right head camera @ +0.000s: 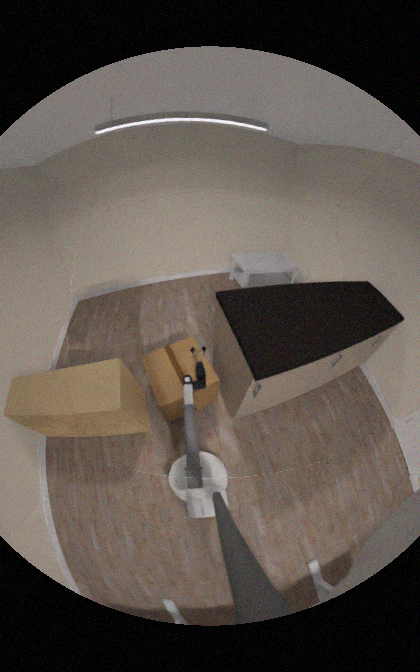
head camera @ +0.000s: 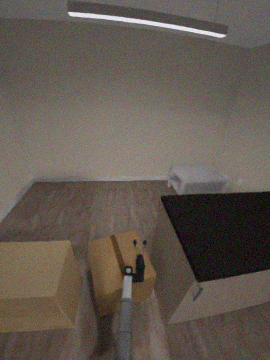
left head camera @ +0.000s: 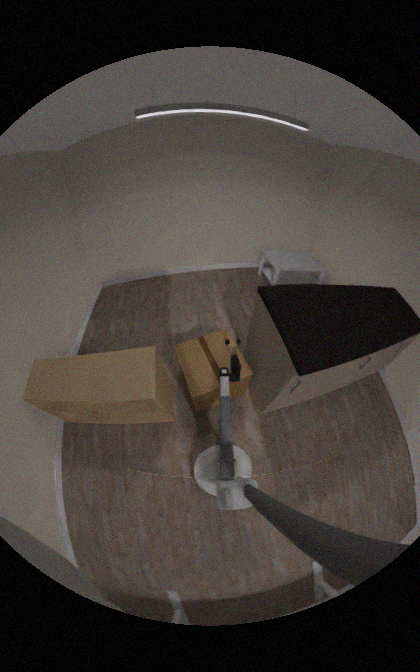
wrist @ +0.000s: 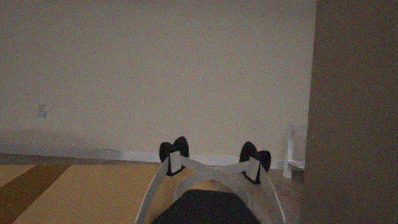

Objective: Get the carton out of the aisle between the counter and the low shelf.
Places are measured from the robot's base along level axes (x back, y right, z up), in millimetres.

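Pixels of known places: gripper, between the fingertips: (head camera: 139, 239) (wrist: 214, 151).
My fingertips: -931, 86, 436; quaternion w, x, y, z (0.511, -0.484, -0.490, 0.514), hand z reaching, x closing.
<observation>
Behind a point stands the place of what it marks, as x, y, z.
The brown carton (head camera: 102, 262) @[-737, -208, 378] (left head camera: 192, 362) (right head camera: 159, 375) with a darker tape strip sits turned at an angle on the floor, between the dark-topped counter (head camera: 225, 235) @[-645, 541, 882] (left head camera: 335, 325) (right head camera: 305, 325) on the right and the tan low shelf (head camera: 30, 270) @[-528, -602, 582] (left head camera: 100, 380) (right head camera: 70, 392) on the left. My gripper (head camera: 140, 242) @[-931, 86, 435] (left head camera: 233, 342) (right head camera: 198, 349) is open and empty, over the carton's right part near the counter's side. In the wrist view, the gripper (wrist: 215, 159) @[-931, 86, 435] has its fingertips apart, the carton top (wrist: 100, 192) @[-919, -42, 378] lies below left and the counter side (wrist: 357, 110) @[-912, 229, 494] fills the right. My arm hides part of the carton.
A white table (head camera: 200, 179) @[-2161, 1085, 420] (left head camera: 292, 267) (right head camera: 265, 265) stands by the back wall behind the counter; part of it shows in the wrist view (wrist: 289, 155) @[-2592, 718, 162]. Handles stick out from the counter's front. My round white base (left head camera: 205, 470) (right head camera: 180, 477) is on the floor in front of the carton.
</observation>
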